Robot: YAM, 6 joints.
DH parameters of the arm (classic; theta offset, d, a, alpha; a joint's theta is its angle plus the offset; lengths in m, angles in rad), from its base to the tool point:
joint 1: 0 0.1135 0.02 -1.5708
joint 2: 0 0 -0.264 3.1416
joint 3: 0.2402 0 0.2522 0
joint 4: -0.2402 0 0.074 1.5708
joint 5: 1.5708 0 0 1.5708
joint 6: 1.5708 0.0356 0 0
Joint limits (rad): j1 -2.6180..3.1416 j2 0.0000..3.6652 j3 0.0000..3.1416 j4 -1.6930..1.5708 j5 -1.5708..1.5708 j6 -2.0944..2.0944
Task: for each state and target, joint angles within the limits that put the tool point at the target. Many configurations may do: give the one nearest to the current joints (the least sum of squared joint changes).
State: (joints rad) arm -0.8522 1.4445 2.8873 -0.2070 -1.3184 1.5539
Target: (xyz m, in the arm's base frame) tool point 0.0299 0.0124 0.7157
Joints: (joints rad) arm -0.9192 1.5002 2.9046 -0.1171 -1.0737 1.5539
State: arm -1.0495 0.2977 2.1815 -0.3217 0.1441 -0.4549
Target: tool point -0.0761 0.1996 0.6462
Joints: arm -1.2236 0.7482 2.3137 -0.1655 0.1027 -0.4549
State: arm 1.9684 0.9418 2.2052 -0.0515 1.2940 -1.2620
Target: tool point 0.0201 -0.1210 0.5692
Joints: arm 1.4475 0.5654 1.7534 -0.2704 1.3619 -1.2620
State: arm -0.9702 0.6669 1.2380 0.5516 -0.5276 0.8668
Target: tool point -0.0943 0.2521 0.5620
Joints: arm -1.1476 0.3888 1.7287 0.6418 -0.5155 0.8668
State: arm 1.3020 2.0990 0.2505 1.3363 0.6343 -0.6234
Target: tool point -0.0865 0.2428 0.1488
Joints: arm 1.9878 1.7151 0.2920 1.4955 0.5710 -0.6234
